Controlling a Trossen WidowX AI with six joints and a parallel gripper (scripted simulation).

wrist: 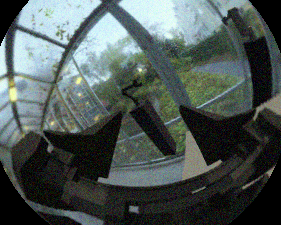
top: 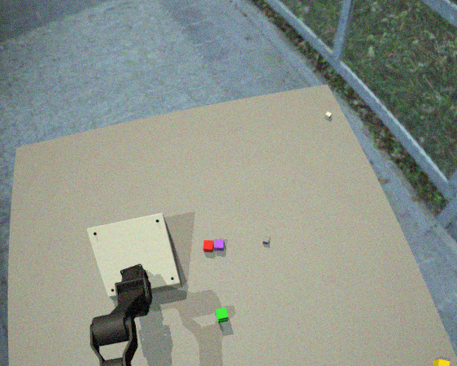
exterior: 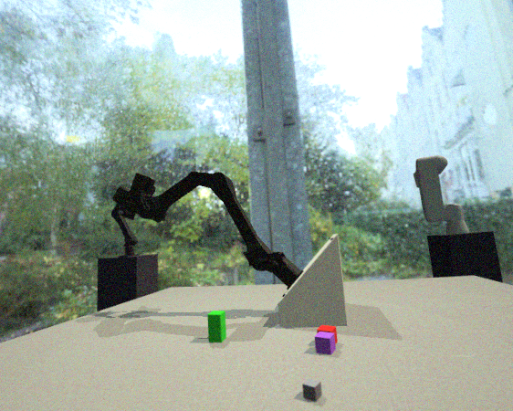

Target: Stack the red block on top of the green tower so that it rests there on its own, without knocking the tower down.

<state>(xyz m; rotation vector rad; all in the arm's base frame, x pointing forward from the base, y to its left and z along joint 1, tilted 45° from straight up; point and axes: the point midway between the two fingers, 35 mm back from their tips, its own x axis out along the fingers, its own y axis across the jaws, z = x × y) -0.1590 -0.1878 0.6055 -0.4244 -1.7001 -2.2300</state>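
Right now my gripper tip is 620 mm to the right of the red block, 450 mm short of it and 360 mm above it. From my gripper tip the other things lie so: yellow block: 950 mm ahead, 350 mm below, 10 mm to the left; small grey cube: 620 mm ahead, 580 mm to the left, 360 mm below; purple block: 610 mm to the left, 480 mm ahead, 360 mm below.
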